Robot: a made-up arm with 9 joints. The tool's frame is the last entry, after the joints. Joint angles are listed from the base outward.
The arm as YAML. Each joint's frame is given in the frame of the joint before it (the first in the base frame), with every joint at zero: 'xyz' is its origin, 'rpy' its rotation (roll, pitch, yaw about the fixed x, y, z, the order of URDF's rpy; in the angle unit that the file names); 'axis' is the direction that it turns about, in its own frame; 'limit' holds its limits. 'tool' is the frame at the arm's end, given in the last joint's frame.
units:
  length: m
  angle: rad
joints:
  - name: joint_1
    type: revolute
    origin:
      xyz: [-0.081, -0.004, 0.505]
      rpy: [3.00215, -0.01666, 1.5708]
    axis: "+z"
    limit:
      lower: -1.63
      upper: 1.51
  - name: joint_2
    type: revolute
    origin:
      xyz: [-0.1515, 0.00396, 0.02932]
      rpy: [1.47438, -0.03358, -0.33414]
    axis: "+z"
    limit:
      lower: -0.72
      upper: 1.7
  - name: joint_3
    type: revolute
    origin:
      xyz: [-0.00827, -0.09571, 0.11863]
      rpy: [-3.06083, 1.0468, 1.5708]
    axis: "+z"
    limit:
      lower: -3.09
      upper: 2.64
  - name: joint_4
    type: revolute
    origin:
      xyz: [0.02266, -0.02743, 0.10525]
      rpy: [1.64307, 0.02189, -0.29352]
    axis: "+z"
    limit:
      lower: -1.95
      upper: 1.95
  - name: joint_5
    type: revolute
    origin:
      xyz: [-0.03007, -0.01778, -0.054]
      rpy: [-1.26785, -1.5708, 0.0]
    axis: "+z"
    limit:
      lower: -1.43
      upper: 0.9
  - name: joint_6
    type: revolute
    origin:
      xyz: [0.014, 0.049, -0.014]
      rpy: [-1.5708, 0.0, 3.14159]
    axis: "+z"
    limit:
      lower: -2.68
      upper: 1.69
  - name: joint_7
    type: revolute
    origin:
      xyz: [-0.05, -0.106, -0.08]
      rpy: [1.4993, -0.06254, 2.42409]
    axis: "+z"
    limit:
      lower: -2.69
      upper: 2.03
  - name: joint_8
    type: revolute
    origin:
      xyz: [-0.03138, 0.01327, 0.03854]
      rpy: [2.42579, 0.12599, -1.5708]
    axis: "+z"
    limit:
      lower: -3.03
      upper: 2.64
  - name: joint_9
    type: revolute
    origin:
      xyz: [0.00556, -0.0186, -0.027]
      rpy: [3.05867, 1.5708, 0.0]
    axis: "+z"
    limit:
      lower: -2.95
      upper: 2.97
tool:
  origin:
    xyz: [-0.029, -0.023, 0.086]
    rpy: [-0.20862, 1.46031, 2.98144]
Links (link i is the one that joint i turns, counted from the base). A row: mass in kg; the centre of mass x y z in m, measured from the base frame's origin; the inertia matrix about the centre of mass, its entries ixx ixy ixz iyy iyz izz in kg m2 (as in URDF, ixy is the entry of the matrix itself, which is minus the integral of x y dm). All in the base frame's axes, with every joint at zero. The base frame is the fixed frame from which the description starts. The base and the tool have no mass.
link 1: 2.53; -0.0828 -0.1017 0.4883; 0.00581 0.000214 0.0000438 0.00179 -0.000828 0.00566
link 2: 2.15; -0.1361 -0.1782 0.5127; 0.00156 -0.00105 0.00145 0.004 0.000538 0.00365
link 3: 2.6; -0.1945 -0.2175 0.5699; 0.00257 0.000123 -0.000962 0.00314 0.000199 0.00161
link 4: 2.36; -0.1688 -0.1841 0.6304; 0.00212 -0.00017 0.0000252 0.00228 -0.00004 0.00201
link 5: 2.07; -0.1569 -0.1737 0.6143; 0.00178 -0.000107 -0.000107 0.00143 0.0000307 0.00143
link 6: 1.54; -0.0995 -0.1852 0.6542; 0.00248 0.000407 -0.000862 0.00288 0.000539 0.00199
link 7: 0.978; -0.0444 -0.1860 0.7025; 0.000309 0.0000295 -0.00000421 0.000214 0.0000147 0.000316
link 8: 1.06; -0.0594 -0.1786 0.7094; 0.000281 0 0 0.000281 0 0.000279
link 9: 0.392; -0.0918 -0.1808 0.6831; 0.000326 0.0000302 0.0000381 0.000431 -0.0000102 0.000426
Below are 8 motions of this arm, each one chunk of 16 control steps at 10 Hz.
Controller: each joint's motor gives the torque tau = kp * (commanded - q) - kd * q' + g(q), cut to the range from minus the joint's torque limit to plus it. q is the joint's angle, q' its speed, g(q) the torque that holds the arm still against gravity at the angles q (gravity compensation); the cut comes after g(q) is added. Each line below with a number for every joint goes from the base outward.
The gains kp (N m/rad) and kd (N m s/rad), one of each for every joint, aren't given. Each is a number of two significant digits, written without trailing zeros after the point. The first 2 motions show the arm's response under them.
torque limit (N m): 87 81 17 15 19 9.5 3.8 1.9 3.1
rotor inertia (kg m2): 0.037 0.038 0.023 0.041 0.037 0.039 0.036 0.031 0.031
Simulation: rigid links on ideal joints. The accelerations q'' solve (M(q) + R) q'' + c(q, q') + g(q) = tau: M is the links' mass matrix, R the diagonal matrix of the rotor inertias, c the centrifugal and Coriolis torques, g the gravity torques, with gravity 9.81 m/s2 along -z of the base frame. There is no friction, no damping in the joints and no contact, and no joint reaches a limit. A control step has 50 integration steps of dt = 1/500 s. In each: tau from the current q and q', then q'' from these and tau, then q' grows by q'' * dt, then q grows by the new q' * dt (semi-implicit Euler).
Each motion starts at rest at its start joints. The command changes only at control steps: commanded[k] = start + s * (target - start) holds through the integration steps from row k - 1 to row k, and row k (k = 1, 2, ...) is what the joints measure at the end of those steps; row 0 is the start. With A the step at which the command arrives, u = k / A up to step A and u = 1 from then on. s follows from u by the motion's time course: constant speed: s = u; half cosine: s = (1 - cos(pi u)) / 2; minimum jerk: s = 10 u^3 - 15 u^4 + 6 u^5; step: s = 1 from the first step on.
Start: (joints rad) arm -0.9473 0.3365 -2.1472 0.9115 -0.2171 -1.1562 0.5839 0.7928 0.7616
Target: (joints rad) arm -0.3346 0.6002 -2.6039 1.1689 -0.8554 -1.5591 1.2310 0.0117 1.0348
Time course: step
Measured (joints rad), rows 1 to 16:
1: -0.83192 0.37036 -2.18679 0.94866 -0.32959 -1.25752 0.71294 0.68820 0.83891
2: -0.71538 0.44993 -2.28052 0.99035 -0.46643 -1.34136 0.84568 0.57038 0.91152
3: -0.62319 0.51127 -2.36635 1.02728 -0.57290 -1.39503 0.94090 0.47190 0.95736
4: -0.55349 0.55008 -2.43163 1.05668 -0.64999 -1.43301 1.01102 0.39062 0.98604
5: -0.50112 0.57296 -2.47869 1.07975 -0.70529 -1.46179 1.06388 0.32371 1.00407
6: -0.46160 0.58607 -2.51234 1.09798 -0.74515 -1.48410 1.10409 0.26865 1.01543
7: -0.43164 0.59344 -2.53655 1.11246 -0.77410 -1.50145 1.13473 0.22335 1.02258
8: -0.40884 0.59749 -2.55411 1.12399 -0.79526 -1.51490 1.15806 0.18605 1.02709
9: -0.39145 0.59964 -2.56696 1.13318 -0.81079 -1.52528 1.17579 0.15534 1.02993
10: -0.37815 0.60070 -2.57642 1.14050 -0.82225 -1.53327 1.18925 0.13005 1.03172
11: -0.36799 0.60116 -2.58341 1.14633 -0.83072 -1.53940 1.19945 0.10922 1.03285
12: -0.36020 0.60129 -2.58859 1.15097 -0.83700 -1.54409 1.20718 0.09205 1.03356
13: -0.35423 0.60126 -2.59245 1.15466 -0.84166 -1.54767 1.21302 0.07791 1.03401
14: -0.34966 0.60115 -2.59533 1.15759 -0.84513 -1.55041 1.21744 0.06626 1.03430
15: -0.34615 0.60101 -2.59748 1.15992 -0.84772 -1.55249 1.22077 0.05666 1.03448
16: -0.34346 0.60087 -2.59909 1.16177 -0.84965 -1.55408 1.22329 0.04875 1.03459
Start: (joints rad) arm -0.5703 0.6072 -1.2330 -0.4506 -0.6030 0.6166 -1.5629 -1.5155 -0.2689
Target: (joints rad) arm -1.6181 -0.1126 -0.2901 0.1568 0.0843 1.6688 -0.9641 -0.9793 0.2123
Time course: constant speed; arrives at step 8
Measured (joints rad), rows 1 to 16:
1: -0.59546 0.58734 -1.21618 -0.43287 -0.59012 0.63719 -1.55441 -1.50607 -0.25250
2: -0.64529 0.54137 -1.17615 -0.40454 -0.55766 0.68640 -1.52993 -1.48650 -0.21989
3: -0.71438 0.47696 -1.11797 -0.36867 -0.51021 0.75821 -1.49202 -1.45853 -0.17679
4: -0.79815 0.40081 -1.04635 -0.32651 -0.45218 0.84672 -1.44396 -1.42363 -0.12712
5: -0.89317 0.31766 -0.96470 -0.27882 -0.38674 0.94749 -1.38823 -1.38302 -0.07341
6: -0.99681 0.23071 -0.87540 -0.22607 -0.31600 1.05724 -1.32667 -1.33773 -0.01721
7: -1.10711 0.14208 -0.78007 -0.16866 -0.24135 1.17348 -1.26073 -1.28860 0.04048
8: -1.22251 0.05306 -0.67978 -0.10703 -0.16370 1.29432 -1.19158 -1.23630 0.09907
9: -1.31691 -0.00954 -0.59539 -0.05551 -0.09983 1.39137 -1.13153 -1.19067 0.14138
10: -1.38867 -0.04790 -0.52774 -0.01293 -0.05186 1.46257 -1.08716 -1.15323 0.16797
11: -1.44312 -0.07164 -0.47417 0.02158 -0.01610 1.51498 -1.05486 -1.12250 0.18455
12: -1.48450 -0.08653 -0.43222 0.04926 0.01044 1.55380 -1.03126 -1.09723 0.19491
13: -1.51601 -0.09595 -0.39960 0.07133 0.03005 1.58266 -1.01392 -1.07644 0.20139
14: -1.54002 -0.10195 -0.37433 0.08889 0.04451 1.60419 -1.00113 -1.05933 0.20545
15: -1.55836 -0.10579 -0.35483 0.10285 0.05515 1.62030 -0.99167 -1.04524 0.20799
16: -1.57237 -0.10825 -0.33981 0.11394 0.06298 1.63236 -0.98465 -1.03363 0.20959
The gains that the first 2 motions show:
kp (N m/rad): 97 67 11 10 18 9.9 3.4 2.4 4.5
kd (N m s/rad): 38 17 4.4 4.5 6.3 3.6 1.3 1.3 1.1
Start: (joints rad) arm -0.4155 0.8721 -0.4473 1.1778 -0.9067 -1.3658 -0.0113 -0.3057 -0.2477
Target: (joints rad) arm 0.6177 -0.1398 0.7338 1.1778 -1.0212 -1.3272 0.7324 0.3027 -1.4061
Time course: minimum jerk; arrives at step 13
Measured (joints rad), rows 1 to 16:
1: -0.41454 0.87085 -0.44632 1.17778 -0.90679 -1.36568 -0.01077 -0.30536 -0.24899
2: -0.40803 0.86228 -0.43948 1.17765 -0.90744 -1.36496 -0.00697 -0.30291 -0.25808
3: -0.38992 0.83848 -0.41996 1.17748 -0.90928 -1.36346 0.00450 -0.29564 -0.28430
4: -0.35513 0.79314 -0.38155 1.17746 -0.91267 -1.36132 0.02791 -0.28086 -0.33540
5: -0.30086 0.72345 -0.32047 1.17783 -0.91767 -1.35887 0.06606 -0.25671 -0.41503
6: -0.22727 0.63069 -0.23636 1.17874 -0.92415 -1.35646 0.11963 -0.22256 -0.52190
7: -0.13736 0.51991 -0.13250 1.18007 -0.93217 -1.35424 0.18691 -0.17918 -0.65020
8: -0.03639 0.39911 -0.01542 1.18144 -0.94197 -1.35213 0.26392 -0.12862 -0.79062
9: 0.06898 0.27802 0.10627 1.18232 -0.95371 -1.34979 0.34493 -0.07394 -0.93184
10: 0.17166 0.16660 0.22354 1.18230 -0.96700 -1.34693 0.42336 -0.01877 -1.06228
11: 0.26497 0.07323 0.32867 1.18132 -0.98075 -1.34361 0.49326 0.03332 -1.17205
12: 0.34391 0.00277 0.41668 1.17974 -0.99342 -1.34021 0.55066 0.07949 -1.25509
13: 0.40664 -0.04528 0.48645 1.17810 -1.00364 -1.33716 0.59472 0.11841 -1.31124
14: 0.45538 -0.07690 0.54110 1.17690 -1.01079 -1.33463 0.62782 0.15060 -1.34688
15: 0.49302 -0.09773 0.58390 1.17619 -1.01546 -1.33266 0.65279 0.17717 -1.36915
16: 0.52202 -0.11151 0.61736 1.17586 -1.01843 -1.33119 0.67173 0.19911 -1.38305

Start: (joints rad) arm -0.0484 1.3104 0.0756 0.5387 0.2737 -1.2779 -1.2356 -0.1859 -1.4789
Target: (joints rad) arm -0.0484 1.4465 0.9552 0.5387 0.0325 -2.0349 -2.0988 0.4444 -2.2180
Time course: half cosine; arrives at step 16
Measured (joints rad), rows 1 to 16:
1: -0.04840 1.31076 0.07719 0.53881 0.27301 -1.27942 -1.23700 -0.18506 -1.48085
2: -0.04841 1.31214 0.08348 0.53909 0.27060 -1.28535 -1.24283 -0.18167 -1.48854
3: -0.04841 1.31504 0.09703 0.53945 0.26585 -1.29800 -1.25587 -0.17418 -1.50479
4: -0.04842 1.31970 0.11945 0.53983 0.25844 -1.31879 -1.27791 -0.16150 -1.53095
5: -0.04842 1.32616 0.15152 0.54015 0.24825 -1.34832 -1.30981 -0.14296 -1.56726
6: -0.04842 1.33434 0.19326 0.54040 0.23534 -1.38654 -1.35162 -0.11835 -1.61311
7: -0.04842 1.34400 0.24405 0.54052 0.22000 -1.43277 -1.40270 -0.08783 -1.66720
8: -0.04842 1.35487 0.30271 0.54053 0.20264 -1.48585 -1.46182 -0.05195 -1.72777
9: -0.04841 1.36658 0.36761 0.54040 0.18383 -1.54420 -1.52726 -0.01157 -1.79268
10: -0.04841 1.37874 0.43677 0.54017 0.16423 -1.60593 -1.59692 0.03218 -1.85954
11: -0.04841 1.39092 0.50791 0.53985 0.14451 -1.66893 -1.66842 0.07795 -1.92584
12: -0.04841 1.40266 0.57860 0.53948 0.12540 -1.73097 -1.73925 0.12427 -1.98909
13: -0.04841 1.41351 0.64634 0.53909 0.10757 -1.78982 -1.80684 0.16960 -2.04687
14: -0.04840 1.42303 0.70868 0.53869 0.09166 -1.84330 -1.86868 0.21240 -2.09697
15: -0.04840 1.43084 0.76330 0.53829 0.07822 -1.88944 -1.92248 0.25122 -2.13749
16: -0.04839 1.43662 0.80816 0.53791 0.06774 -1.92650 -1.96623 0.28469 -2.16687

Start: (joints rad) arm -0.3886 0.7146 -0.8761 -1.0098 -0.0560 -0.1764 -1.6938 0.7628 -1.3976
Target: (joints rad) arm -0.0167 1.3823 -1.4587 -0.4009 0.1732 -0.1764 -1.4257 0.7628 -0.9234
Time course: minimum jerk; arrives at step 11
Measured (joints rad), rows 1 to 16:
1: -0.38815 0.71576 -0.87680 -1.00915 -0.05549 -0.17632 -1.69348 0.76280 -1.39676
2: -0.38506 0.72369 -0.88163 -1.00466 -0.05227 -0.17589 -1.69124 0.76283 -1.39096
3: -0.37614 0.74597 -0.89544 -0.99168 -0.04429 -0.17511 -1.68478 0.76289 -1.37466
4: -0.35877 0.78800 -0.92228 -0.96636 -0.03058 -0.17435 -1.67226 0.76295 -1.34394
5: -0.33190 0.85082 -0.96394 -0.92703 -0.01138 -0.17402 -1.65300 0.76299 -1.29809
6: -0.29643 0.93085 -1.01926 -0.87466 0.01199 -0.17443 -1.62764 0.76297 -1.23986
7: -0.25502 1.02074 -1.08424 -0.81270 0.03750 -0.17553 -1.59798 0.76291 -1.17476
8: -0.21161 1.11100 -1.15278 -0.74634 0.06276 -0.17697 -1.56665 0.76283 -1.10986
9: -0.17045 1.19204 -1.21807 -0.68152 0.08552 -0.17827 -1.53655 0.76277 -1.05224
10: -0.13510 1.25648 -1.27432 -0.62364 0.10424 -0.17907 -1.51027 0.76277 -1.00717
11: -0.10721 1.30171 -1.31870 -0.57594 0.11873 -0.17929 -1.48927 0.76280 -0.97625
12: -0.08592 1.33123 -1.35233 -0.53827 0.13032 -0.17907 -1.47328 0.76284 -0.95653
13: -0.06971 1.35010 -1.37767 -0.50883 0.13969 -0.17864 -1.46127 0.76287 -0.94417
14: -0.05733 1.36209 -1.39682 -0.48580 0.14719 -0.17818 -1.45227 0.76290 -0.93643
15: -0.04787 1.36968 -1.41135 -0.46775 0.15311 -0.17775 -1.44553 0.76292 -0.93158
16: -0.04063 1.37447 -1.42241 -0.45359 0.15775 -0.17740 -1.44049 0.76293 -0.92854

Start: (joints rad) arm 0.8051 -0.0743 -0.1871 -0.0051 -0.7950 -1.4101 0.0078 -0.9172 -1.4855
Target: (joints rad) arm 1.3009 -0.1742 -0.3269 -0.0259 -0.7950 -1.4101 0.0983 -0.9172 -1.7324
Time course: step
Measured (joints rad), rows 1 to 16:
1: 0.89979 -0.11806 -0.19372 -0.00556 -0.77019 -1.40320 0.03358 -0.91775 -1.55253
2: 0.99208 -0.13849 -0.22487 -0.00946 -0.77821 -1.40749 0.05238 -0.91753 -1.61868
3: 1.06523 -0.14948 -0.25277 -0.01344 -0.78760 -1.40978 0.06302 -0.91729 -1.66144
4: 1.12150 -0.15635 -0.27397 -0.01662 -0.79411 -1.41101 0.07042 -0.91712 -1.68825
5: 1.16446 -0.16099 -0.28944 -0.01904 -0.79800 -1.41162 0.07607 -0.91702 -1.70498
6: 1.19716 -0.16428 -0.30059 -0.02085 -0.80005 -1.41186 0.08053 -0.91697 -1.71540
7: 1.22204 -0.16668 -0.30855 -0.02218 -0.80089 -1.41189 0.08411 -0.91696 -1.72188
8: 1.24094 -0.16848 -0.31421 -0.02317 -0.80099 -1.41180 0.08698 -0.91695 -1.72591
9: 1.25531 -0.16983 -0.31821 -0.02390 -0.80067 -1.41164 0.08930 -0.91697 -1.72840
10: 1.26623 -0.17086 -0.32102 -0.02444 -0.80013 -1.41146 0.09116 -0.91698 -1.72995
11: 1.27454 -0.17165 -0.32298 -0.02483 -0.79950 -1.41128 0.09264 -0.91700 -1.73090
12: 1.28085 -0.17226 -0.32434 -0.02512 -0.79886 -1.41111 0.09384 -0.91703 -1.73149
13: 1.28564 -0.17272 -0.32526 -0.02534 -0.79826 -1.41095 0.09478 -0.91705 -1.73185
14: 1.28929 -0.17307 -0.32590 -0.02549 -0.79771 -1.41080 0.09554 -0.91707 -1.73207
15: 1.29206 -0.17334 -0.32632 -0.02560 -0.79723 -1.41068 0.09613 -0.91708 -1.73220
16: 1.29417 -0.17355 -0.32659 -0.02569 -0.79682 -1.41058 0.09660 -0.91710 -1.73228

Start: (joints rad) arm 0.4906 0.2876 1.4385 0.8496 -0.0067 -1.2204 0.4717 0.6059 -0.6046
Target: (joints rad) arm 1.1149 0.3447 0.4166 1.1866 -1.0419 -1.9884 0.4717 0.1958 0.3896
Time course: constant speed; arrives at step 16
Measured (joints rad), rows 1 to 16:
1: 0.49900 0.28861 1.42648 0.85327 -0.02014 -1.23105 0.47281 0.60254 -0.58743
2: 0.51442 0.29063 1.40252 0.86039 -0.04704 -1.25119 0.47358 0.59526 -0.55367
3: 0.53524 0.29326 1.36930 0.87029 -0.08394 -1.27844 0.47406 0.58472 -0.50929
4: 0.56020 0.29624 1.32897 0.88244 -0.12822 -1.31099 0.47435 0.57151 -0.45827
5: 0.58836 0.29941 1.28317 0.89643 -0.17794 -1.34745 0.47451 0.55609 -0.40309
6: 0.61898 0.30266 1.23313 0.91190 -0.23166 -1.38678 0.47458 0.53886 -0.34530
7: 0.65150 0.30594 1.17981 0.92858 -0.28833 -1.42822 0.47458 0.52013 -0.28589
8: 0.68549 0.30924 1.12397 0.94622 -0.34718 -1.47121 0.47453 0.50018 -0.22546
9: 0.72062 0.31254 1.06617 0.96462 -0.40761 -1.51534 0.47444 0.47922 -0.16439
10: 0.75662 0.31586 1.00686 0.98361 -0.46920 -1.56032 0.47433 0.45743 -0.10292
11: 0.79332 0.31921 0.94639 1.00305 -0.53165 -1.60592 0.47419 0.43496 -0.04120
12: 0.83055 0.32258 0.88504 1.02283 -0.59471 -1.65199 0.47404 0.41192 0.02068
13: 0.86820 0.32599 0.82302 1.04287 -0.65822 -1.69843 0.47389 0.38842 0.08266
14: 0.90618 0.32944 0.76050 1.06310 -0.72205 -1.74515 0.47373 0.36454 0.14470
15: 0.94441 0.33292 0.69761 1.08346 -0.78612 -1.79210 0.47358 0.34036 0.20678
16: 0.98285 0.33644 0.63446 1.10393 -0.85035 -1.83922 0.47342 0.31591 0.26888

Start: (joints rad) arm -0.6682 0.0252 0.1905 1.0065 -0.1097 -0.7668 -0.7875 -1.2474 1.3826
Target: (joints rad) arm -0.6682 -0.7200 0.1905 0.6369 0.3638 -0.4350 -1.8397 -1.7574 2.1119
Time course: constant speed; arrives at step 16
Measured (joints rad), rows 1 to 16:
1: -0.66746 0.01193 0.19099 1.00265 -0.10147 -0.76057 -0.79914 -1.25199 1.39518
2: -0.66711 -0.01288 0.19116 0.99481 -0.08818 -0.75113 -0.82397 -1.26132 1.41994
3: -0.66703 -0.04538 0.19113 0.98376 -0.07110 -0.73932 -0.85899 -1.27456 1.45251
4: -0.66710 -0.08285 0.19100 0.97019 -0.05107 -0.72557 -0.90167 -1.29103 1.48995
5: -0.66723 -0.12352 0.19083 0.95464 -0.02875 -0.71027 -0.95009 -1.31019 1.53045
6: -0.66739 -0.16628 0.19066 0.93753 -0.00467 -0.69374 -1.00283 -1.33155 1.57286
7: -0.66756 -0.21037 0.19050 0.91917 0.02075 -0.67624 -1.05880 -1.35476 1.61646
8: -0.66771 -0.25534 0.19037 0.89984 0.04719 -0.65799 -1.11721 -1.37947 1.66080
9: -0.66784 -0.30087 0.19025 0.87973 0.07441 -0.63915 -1.17745 -1.40544 1.70561
10: -0.66796 -0.34676 0.19016 0.85900 0.10221 -0.61987 -1.23907 -1.43244 1.75071
11: -0.66807 -0.39290 0.19009 0.83779 0.13045 -0.60025 -1.30173 -1.46029 1.79599
12: -0.66815 -0.43919 0.19004 0.81618 0.15902 -0.58037 -1.36517 -1.48884 1.84139
13: -0.66823 -0.48558 0.18999 0.79427 0.18784 -0.56029 -1.42919 -1.51798 1.88686
14: -0.66829 -0.53204 0.18996 0.77211 0.21684 -0.54005 -1.49366 -1.54759 1.93237
15: -0.66834 -0.57855 0.18993 0.74975 0.24599 -0.51971 -1.55846 -1.57761 1.97790
16: -0.66839 -0.62508 0.18991 0.72724 0.27524 -0.49927 -1.62351 -1.60794 2.02346

